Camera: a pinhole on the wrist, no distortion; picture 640 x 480 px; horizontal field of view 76.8 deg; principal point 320.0 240.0 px. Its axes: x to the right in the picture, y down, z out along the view. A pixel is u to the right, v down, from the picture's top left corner.
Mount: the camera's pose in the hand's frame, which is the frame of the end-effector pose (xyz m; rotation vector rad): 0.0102 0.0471 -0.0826 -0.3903 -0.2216 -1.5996
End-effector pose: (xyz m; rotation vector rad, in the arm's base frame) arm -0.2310 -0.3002 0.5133 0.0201 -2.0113 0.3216
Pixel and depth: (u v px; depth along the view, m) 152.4 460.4 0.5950
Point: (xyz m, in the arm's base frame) -0.7878 0.1293 0.6301
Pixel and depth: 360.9 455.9 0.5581
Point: -0.7983 -0.1774 0.6240
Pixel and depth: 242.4 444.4 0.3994
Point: -0.5950 -0.0791 0.5893
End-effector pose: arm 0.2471 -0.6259 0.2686 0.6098 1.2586 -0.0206
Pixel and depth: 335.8 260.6 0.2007
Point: 0.3918 -0.5623 0.2959
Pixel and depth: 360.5 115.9 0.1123
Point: 0.2958 -0.5736 0.3178
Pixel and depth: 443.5 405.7 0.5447
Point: 0.7759 -0.6710 0.1236
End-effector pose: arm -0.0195 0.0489 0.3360 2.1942 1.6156 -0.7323
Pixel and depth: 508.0 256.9 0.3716
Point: -0.0504 -0.0825 0.0342
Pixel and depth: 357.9 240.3 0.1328
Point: 0.0577 0.0185 0.2815
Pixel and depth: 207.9 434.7 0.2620
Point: 0.1867 0.0541 0.1333
